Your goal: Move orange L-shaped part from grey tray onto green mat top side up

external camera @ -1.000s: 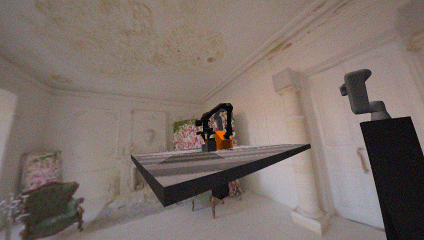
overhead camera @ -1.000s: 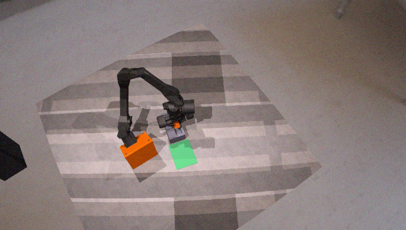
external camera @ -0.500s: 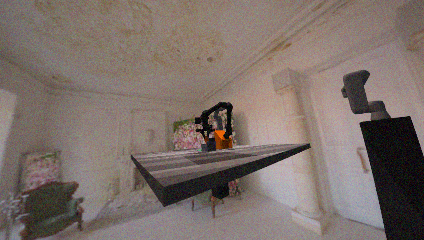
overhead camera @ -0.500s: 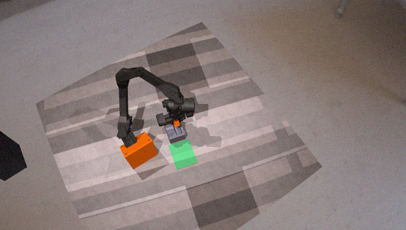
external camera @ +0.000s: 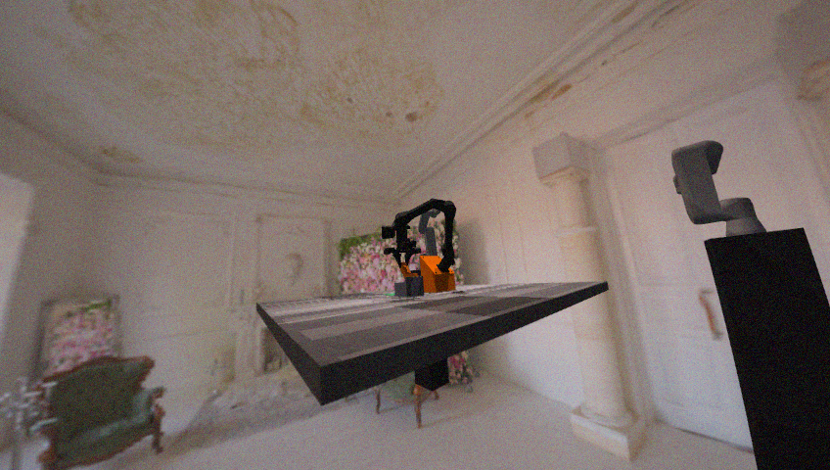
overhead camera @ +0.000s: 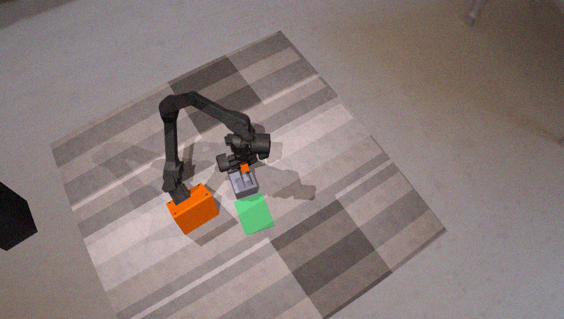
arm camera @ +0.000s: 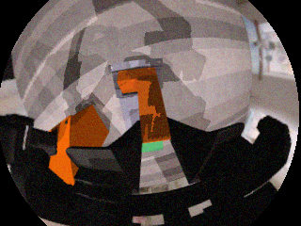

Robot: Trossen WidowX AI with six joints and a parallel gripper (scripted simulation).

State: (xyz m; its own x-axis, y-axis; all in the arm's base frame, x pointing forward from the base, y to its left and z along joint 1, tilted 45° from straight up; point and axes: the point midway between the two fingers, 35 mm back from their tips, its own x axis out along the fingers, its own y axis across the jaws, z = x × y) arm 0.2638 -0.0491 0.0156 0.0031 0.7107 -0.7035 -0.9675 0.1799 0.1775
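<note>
The green mat lies 150 mm below my gripper tip, 140 mm to the right of it and 50 mm behind it. From my gripper tip the other things lie so: orange L-shaped part 40 mm to the left, 30 mm below, 10 mm behind.
</note>
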